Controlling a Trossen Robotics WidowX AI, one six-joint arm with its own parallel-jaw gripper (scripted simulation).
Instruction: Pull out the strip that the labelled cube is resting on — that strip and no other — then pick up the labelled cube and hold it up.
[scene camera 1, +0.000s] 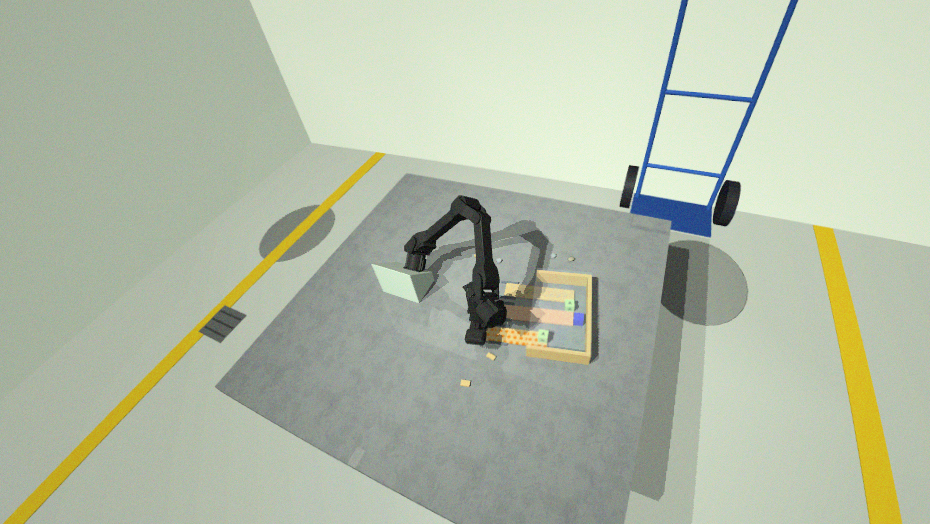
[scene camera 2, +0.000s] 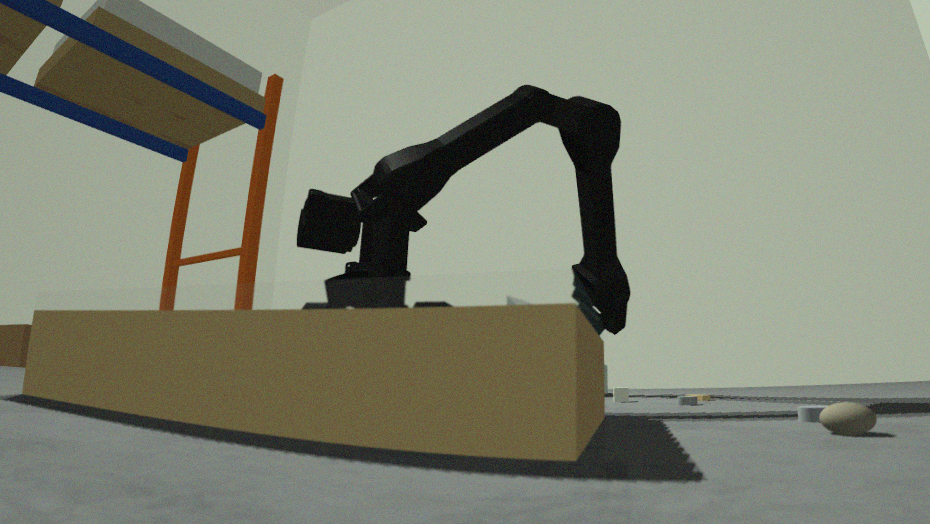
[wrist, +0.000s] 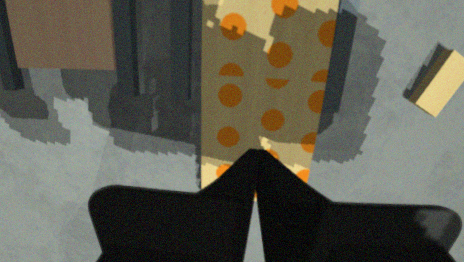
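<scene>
Dotted strip (wrist: 263, 77) and my gripper (wrist: 256, 157), both visible.
</scene>
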